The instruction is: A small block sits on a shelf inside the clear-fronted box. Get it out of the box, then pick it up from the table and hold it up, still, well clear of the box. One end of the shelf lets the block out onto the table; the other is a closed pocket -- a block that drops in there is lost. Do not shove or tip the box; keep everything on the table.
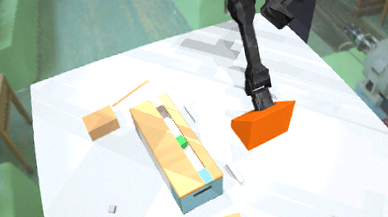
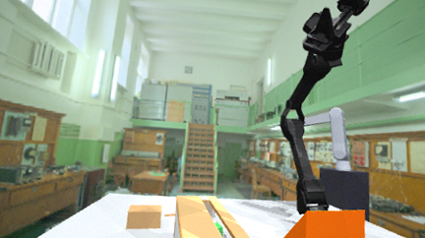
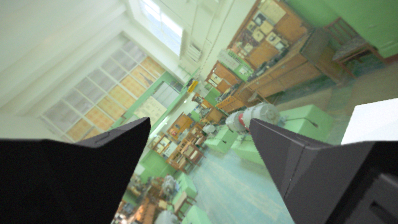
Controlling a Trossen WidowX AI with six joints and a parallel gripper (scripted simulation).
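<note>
My gripper tip is now 18 cm short of the green block, 23 cm to the left of it and 57 cm above it. The rest, counted from my gripper tip: long tan box 17 cm ahead, 23 cm to the right, 60 cm below; then thin stick 20 cm ahead, 62 cm to the right, 66 cm below.
</note>
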